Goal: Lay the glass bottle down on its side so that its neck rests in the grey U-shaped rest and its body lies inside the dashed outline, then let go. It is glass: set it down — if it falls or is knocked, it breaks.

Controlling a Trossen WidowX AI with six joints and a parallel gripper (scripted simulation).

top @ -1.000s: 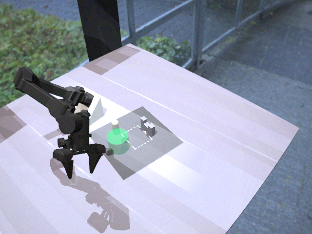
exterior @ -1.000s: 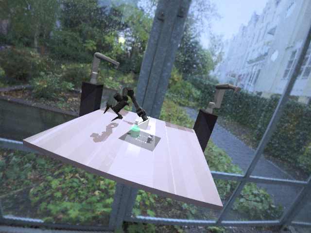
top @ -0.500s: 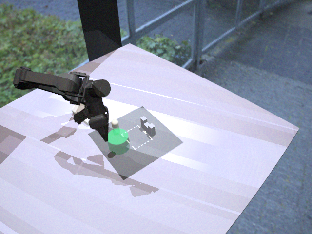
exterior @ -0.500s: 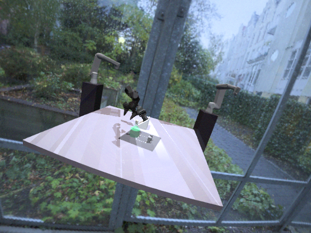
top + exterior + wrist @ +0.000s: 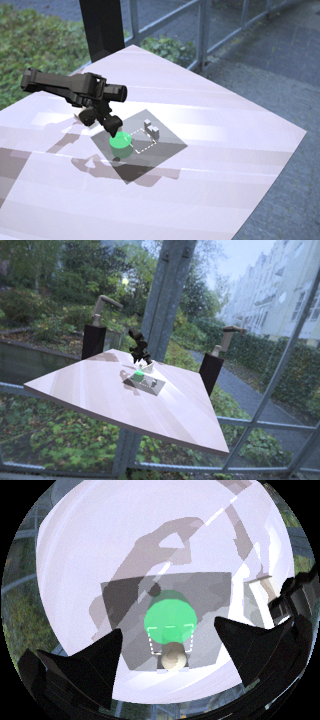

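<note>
Now: the glass bottle 10 mm ahead of my gripper tip, 50 mm to the left of it and 60 mm below it. Round my gripper tip: mat (30 mm ahead, 120 mm to the left, 150 mm below).
</note>
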